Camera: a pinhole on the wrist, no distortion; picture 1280 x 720 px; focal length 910.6 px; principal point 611.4 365.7 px. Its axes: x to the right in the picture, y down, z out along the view. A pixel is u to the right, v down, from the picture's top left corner.
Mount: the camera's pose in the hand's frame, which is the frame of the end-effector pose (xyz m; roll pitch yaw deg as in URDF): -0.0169 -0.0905 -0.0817 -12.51 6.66 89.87
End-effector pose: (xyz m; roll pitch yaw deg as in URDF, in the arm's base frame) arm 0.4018 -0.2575 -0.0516 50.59 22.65 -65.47
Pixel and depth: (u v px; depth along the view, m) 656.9 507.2 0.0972
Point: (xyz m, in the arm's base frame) 0.3238 -0.2175 -0.0797
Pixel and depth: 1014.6 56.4 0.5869
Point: 0.2882 -0.5740 0.3920
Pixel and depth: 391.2 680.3 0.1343
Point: 0.2653 -0.2030 -0.0690
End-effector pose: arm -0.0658 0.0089 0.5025 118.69 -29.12 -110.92
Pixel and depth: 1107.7 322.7 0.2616
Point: -0.2135 0.1201 0.4686
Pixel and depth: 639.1 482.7 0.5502
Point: -0.3905 0.2100 0.2106
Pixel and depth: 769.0 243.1 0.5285
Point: -0.4581 0.1359 0.3375
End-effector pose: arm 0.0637 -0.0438 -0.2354 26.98 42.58 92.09
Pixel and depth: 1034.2 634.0 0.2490
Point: 0.0779 -0.0536 -0.0365
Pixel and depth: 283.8 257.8 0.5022
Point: 0.4456 0.1201 0.0280
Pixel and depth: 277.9 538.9 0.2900
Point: 0.3017 -0.0635 -0.0686
